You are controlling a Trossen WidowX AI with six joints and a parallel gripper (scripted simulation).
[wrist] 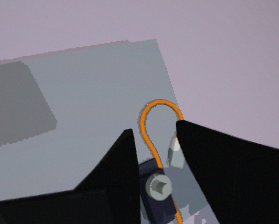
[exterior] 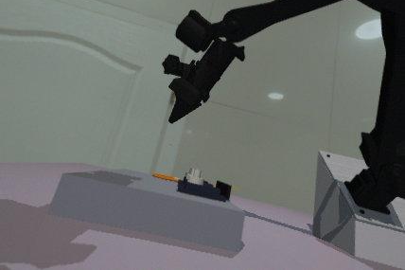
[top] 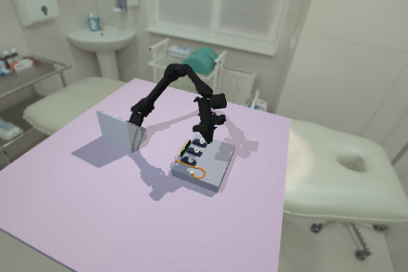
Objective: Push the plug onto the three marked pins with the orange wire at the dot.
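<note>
My gripper tip is 140 mm past the green band and 110 mm above it. The rest, counted from my gripper tip: grey printed holder 150 mm below, 30 mm to the left, 20 mm ahead.
</note>
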